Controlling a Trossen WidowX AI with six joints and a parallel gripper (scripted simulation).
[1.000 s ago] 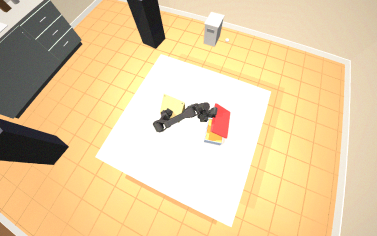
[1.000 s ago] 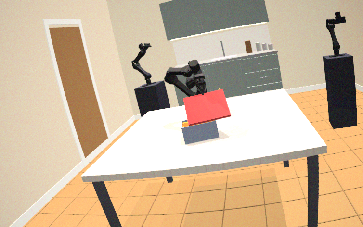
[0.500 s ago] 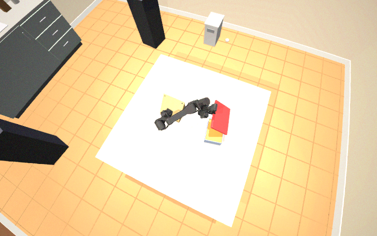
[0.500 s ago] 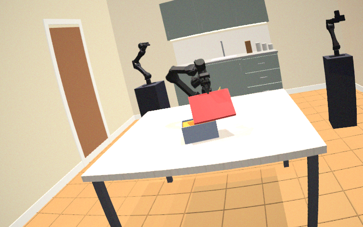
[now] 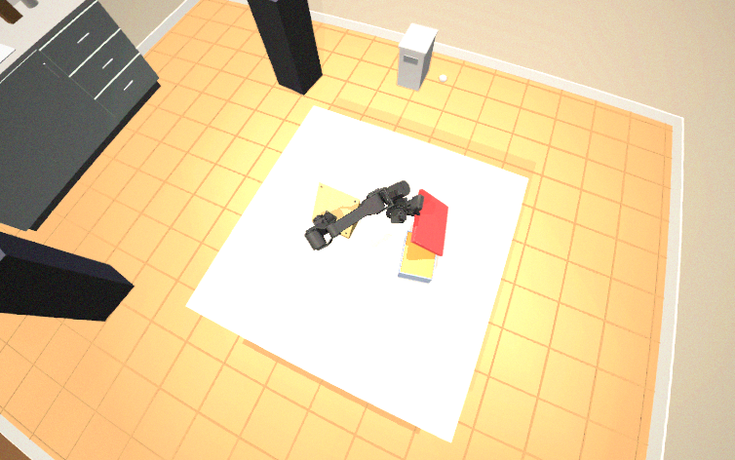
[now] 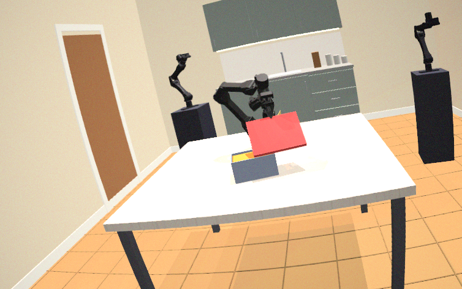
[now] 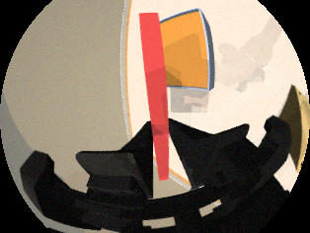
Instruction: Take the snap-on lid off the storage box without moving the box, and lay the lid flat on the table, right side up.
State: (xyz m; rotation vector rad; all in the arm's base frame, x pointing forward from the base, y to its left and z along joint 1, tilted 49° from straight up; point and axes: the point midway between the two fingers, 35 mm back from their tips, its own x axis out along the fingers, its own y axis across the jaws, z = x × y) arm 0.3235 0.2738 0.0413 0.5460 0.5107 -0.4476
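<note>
The red lid is 60 mm ahead of my gripper tip, 50 mm below it and 20 mm to the left of it. Also, from my gripper tip: blue-grey storage box: 180 mm below, 100 mm to the right, 80 mm ahead.
</note>
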